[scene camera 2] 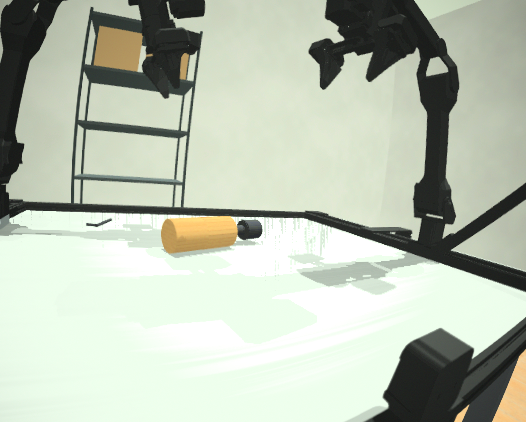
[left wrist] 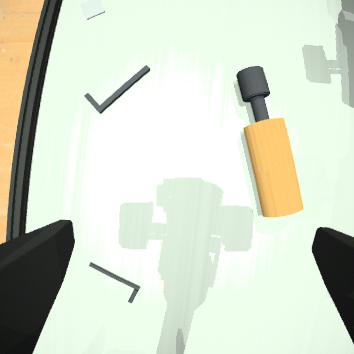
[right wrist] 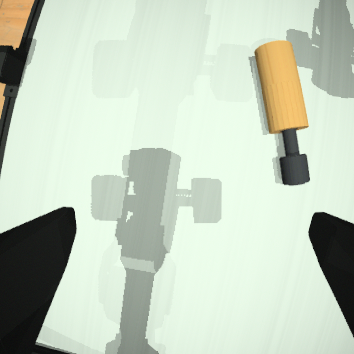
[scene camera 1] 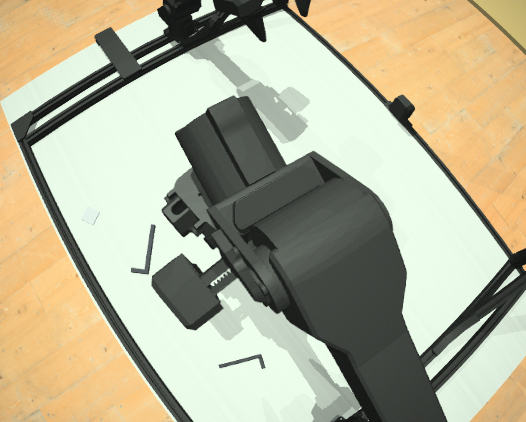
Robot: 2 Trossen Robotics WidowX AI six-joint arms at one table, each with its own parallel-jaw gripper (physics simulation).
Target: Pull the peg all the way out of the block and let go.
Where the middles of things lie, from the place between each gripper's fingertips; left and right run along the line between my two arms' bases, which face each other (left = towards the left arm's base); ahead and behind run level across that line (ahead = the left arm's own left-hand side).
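Block (scene camera 2: 178,235): 200 mm to the left of my right hand, 70 mm ahead, 270 mm below. Peg (left wrist: 252,83): my right hand 270 mm above it, 140 mm to the right of it, 120 mm short of it.
Peg: 15 cm to the right of my left hand, 6 cm behind, 26 cm below. Block: 11 cm behind my left hand, 9 cm to the right, 26 cm below.
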